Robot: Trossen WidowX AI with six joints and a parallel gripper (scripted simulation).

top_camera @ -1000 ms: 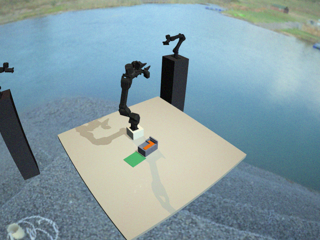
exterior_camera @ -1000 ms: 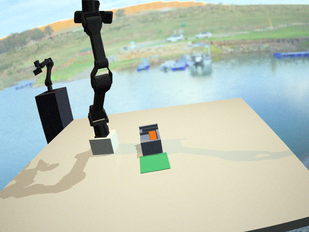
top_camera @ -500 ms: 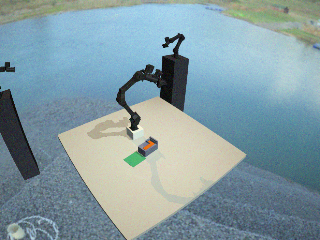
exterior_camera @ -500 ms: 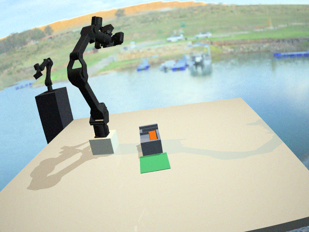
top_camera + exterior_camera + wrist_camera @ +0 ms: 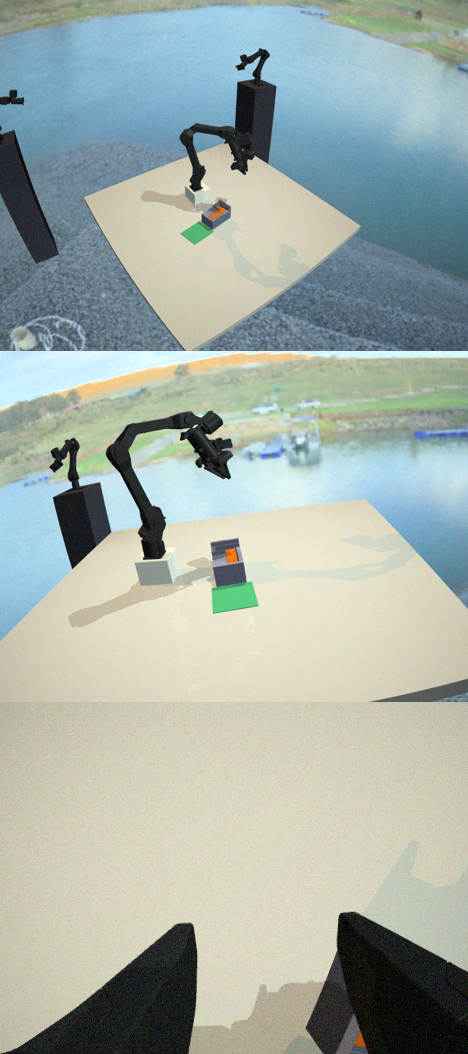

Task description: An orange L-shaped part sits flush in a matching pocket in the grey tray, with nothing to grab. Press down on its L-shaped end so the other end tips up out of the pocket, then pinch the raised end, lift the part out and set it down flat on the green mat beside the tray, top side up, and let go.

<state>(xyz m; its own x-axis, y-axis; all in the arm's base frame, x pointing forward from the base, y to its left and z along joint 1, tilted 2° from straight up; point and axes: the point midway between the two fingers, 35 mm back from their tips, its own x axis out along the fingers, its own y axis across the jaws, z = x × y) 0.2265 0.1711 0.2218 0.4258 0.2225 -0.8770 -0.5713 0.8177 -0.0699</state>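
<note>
Right now the orange L-shaped part is 10 mm behind my gripper tip, 180 mm to the right of it and 220 mm below it. Round my gripper tip: green mat: 20 mm ahead, 350 mm to the right, 280 mm below.
</note>
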